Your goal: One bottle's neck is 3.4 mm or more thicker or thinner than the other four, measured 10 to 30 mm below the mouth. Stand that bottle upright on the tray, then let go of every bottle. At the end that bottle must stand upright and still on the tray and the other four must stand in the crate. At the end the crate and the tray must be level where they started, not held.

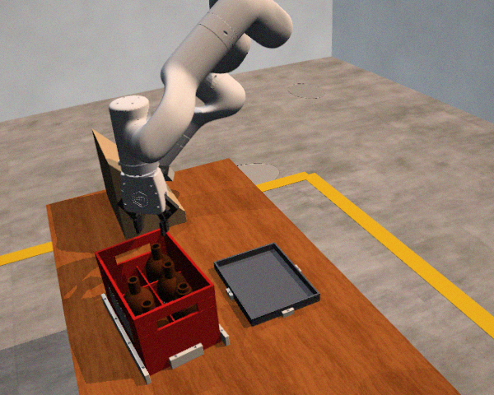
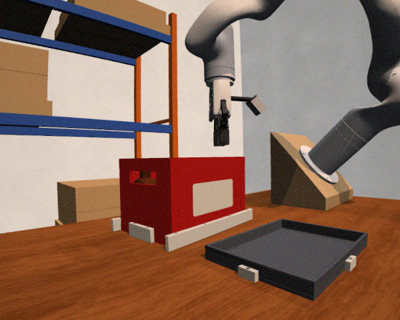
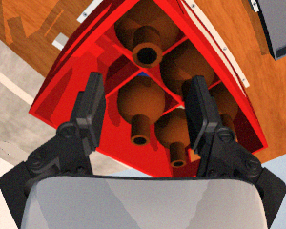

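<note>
Now: hand 9 cm short of the red crate, 5 cm to the left of it and 14 cm above it. From my hand the other things lie so: dark grey tray 12 cm ahead, 24 cm to the left, 21 cm below; brown bottle 18 cm ahead, 10 cm to the right, 14 cm below.
</note>
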